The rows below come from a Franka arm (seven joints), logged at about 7 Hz.
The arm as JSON. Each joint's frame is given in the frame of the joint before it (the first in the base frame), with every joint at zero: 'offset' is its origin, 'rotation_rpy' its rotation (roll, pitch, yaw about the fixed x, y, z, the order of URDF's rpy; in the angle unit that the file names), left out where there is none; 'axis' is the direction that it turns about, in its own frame. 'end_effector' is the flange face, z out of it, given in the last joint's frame.
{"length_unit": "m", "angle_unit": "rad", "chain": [
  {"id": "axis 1", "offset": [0.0, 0.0, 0.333], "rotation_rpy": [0.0, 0.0, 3.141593], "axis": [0.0, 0.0, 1.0]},
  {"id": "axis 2", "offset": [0.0, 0.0, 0.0], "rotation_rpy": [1.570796, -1.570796, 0.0], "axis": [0.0, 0.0, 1.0]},
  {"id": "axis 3", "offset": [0.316, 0.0, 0.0], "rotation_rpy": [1.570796, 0.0, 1.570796], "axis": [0.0, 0.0, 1.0]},
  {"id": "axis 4", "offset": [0.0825, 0.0, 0.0], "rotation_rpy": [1.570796, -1.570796, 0.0], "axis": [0.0, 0.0, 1.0]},
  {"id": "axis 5", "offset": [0.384, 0.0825, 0.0], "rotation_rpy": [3.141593, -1.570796, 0.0], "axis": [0.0, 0.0, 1.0]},
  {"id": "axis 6", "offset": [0.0, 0.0, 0.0], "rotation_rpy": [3.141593, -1.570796, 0.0], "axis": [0.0, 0.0, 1.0]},
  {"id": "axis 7", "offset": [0.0, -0.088, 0.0], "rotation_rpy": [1.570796, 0.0, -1.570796], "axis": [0.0, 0.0, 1.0]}
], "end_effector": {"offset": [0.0, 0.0, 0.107]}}
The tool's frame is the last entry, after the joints.
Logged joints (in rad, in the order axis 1, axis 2, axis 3, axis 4, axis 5, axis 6, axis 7), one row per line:
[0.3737, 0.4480, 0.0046, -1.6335, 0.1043, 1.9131, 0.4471]
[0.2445, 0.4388, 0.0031, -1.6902, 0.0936, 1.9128, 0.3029]
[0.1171, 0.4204, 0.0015, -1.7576, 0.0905, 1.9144, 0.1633]
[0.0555, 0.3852, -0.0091, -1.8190, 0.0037, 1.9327, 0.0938]
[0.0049, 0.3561, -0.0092, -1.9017, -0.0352, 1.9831, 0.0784]
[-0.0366, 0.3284, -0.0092, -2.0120, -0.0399, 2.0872, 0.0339]
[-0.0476, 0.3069, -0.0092, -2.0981, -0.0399, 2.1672, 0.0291]
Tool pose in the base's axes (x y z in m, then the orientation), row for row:
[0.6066, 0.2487, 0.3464, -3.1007, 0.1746, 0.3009]
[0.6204, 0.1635, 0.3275, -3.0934, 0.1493, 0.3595]
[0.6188, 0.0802, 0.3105, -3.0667, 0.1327, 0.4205]
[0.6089, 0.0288, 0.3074, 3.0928, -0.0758, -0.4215]
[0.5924, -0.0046, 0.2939, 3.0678, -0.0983, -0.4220]
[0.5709, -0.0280, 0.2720, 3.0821, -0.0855, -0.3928]
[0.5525, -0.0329, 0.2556, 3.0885, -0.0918, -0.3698]
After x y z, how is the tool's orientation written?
As a rotation vector, in radians.
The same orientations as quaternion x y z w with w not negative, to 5 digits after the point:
[-0.99371, 0.05596, 0.09643, 0.01072]
[-0.99210, 0.04788, 0.11530, 0.01190]
[-0.98959, 0.04282, 0.13569, 0.02168]
[0.99050, -0.02428, -0.13499, 0.00964]
[0.98994, -0.03172, -0.13617, 0.02167]
[0.99146, -0.02750, -0.12636, 0.01669]
[0.99237, -0.02950, -0.11882, 0.01484]

